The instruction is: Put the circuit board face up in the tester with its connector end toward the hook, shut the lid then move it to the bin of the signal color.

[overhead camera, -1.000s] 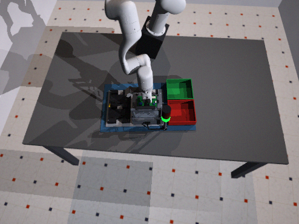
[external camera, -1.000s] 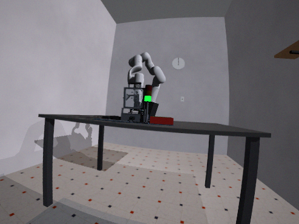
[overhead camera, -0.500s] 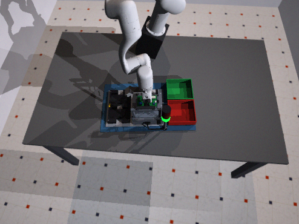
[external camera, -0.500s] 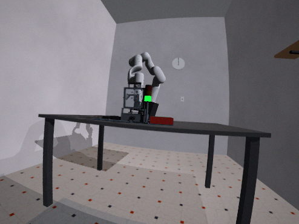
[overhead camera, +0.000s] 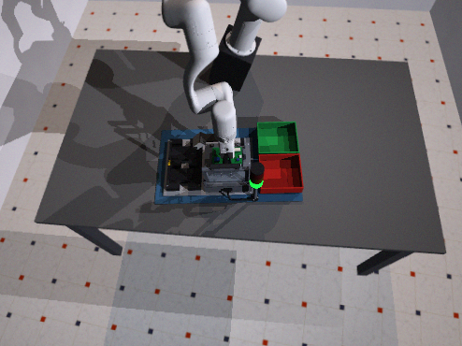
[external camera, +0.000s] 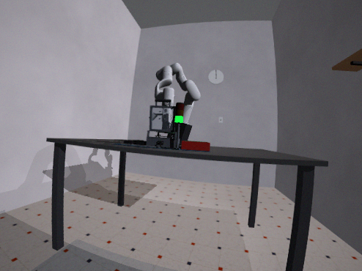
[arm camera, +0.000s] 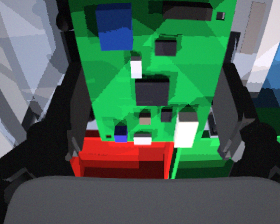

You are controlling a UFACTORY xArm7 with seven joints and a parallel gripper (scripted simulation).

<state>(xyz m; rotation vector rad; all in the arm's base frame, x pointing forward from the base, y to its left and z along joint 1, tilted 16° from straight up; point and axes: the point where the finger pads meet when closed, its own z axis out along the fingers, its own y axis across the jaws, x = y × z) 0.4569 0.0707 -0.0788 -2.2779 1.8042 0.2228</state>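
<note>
The green bin is 170 mm to the left of my hand, 150 mm behind it and 90 mm below it. The rest, counted from my hand: green circuit board 10 mm below; then tester lid 110 mm ahead, 80 mm above, 30 mm to the left; then red bin 200 mm to the left, 90 mm below.
</note>
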